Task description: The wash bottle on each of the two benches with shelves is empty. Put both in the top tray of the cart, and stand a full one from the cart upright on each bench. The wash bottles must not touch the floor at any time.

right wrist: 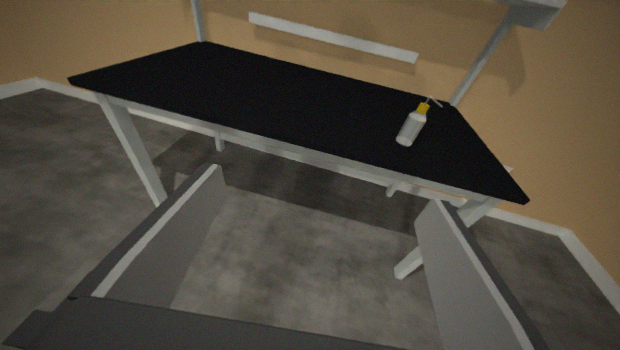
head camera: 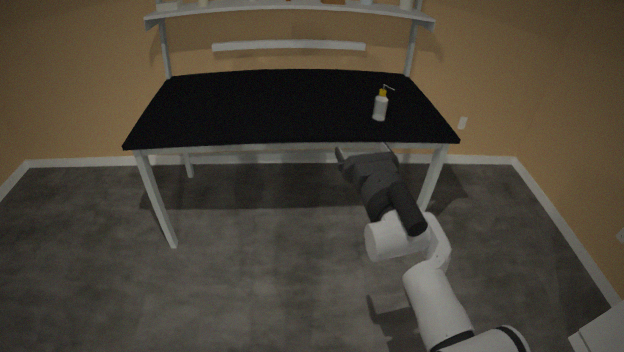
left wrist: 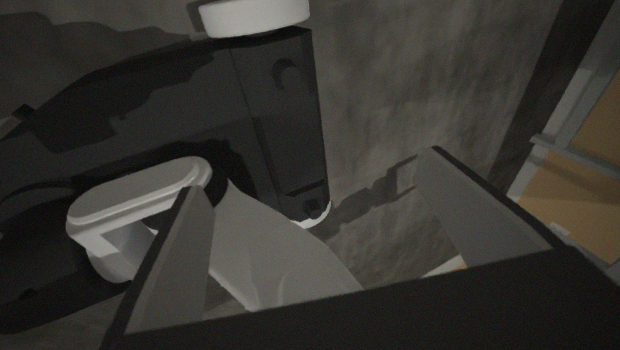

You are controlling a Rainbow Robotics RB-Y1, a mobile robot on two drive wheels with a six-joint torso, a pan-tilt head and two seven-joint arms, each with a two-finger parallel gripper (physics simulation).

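You'd see my left gripper in the left wrist view (315, 180), but in the right wrist view it's out of frame, and in the head camera view it's out of frame too. My right gripper shows in the head camera view and the right wrist view, while in the left wrist view it's out of frame. On my right gripper, (head camera: 340, 156) and (right wrist: 131, 232) are the same spot.
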